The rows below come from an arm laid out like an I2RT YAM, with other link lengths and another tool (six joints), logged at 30 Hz.
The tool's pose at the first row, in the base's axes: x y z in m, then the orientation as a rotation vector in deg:
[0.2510 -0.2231 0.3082 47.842 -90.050 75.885]
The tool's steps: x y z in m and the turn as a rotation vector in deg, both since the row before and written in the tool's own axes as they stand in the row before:
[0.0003 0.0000 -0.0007 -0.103 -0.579 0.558]
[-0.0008 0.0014 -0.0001 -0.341 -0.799 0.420]
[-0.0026 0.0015 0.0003 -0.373 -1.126 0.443]
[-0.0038 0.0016 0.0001 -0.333 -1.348 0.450]
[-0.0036 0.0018 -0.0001 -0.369 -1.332 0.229]
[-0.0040 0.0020 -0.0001 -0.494 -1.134 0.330]
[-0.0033 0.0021 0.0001 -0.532 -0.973 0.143]
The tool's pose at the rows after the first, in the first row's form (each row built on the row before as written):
[0.2510 -0.2224 0.3085 47.848 -90.895 76.058]
[0.2501 -0.2221 0.3072 47.975 -91.956 75.867]
[0.2497 -0.2222 0.3042 48.321 -93.303 75.583]
[0.2498 -0.2220 0.3001 48.859 -94.805 75.280]
[0.2497 -0.2215 0.2961 49.522 -96.175 74.784]
[0.2497 -0.2208 0.2917 49.880 -97.519 74.273]
[0.2493 -0.2202 0.2879 50.227 -98.637 73.630]

